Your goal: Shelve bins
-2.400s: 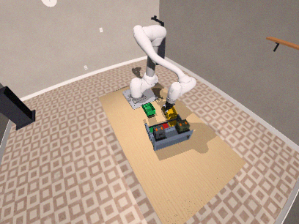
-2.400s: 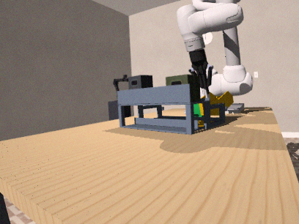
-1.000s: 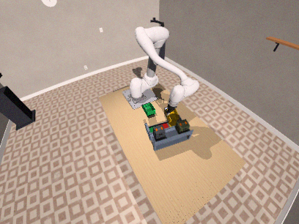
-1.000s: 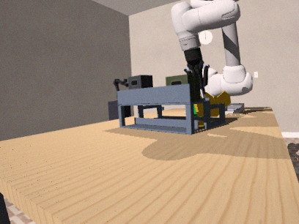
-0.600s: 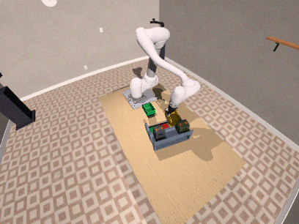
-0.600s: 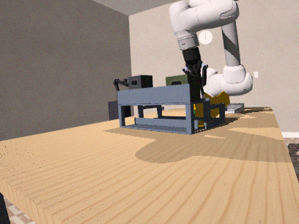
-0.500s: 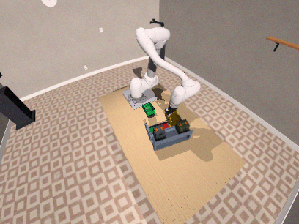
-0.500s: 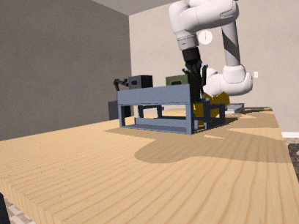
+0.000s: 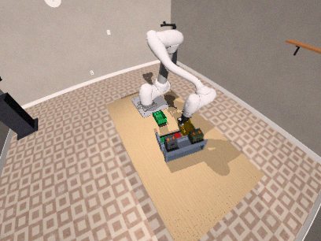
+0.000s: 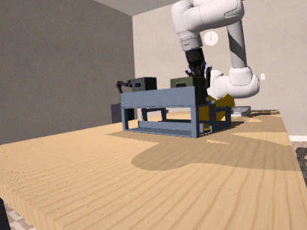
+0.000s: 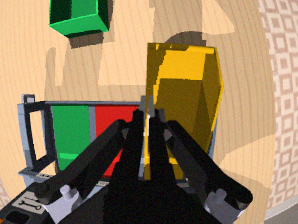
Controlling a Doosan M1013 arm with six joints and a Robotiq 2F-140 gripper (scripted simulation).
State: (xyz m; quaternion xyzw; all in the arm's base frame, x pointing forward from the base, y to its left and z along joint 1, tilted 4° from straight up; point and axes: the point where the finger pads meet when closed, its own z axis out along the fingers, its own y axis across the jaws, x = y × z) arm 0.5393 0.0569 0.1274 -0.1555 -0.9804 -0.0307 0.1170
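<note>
My hand is 5 cm to the right of the yellow bin and 4 cm above it. The rest, counted from my hand: dark box (12 cm ahead, 23 cm to the right, 4 cm above); green bin (28 cm behind, 7 cm to the right, 9 cm below).
</note>
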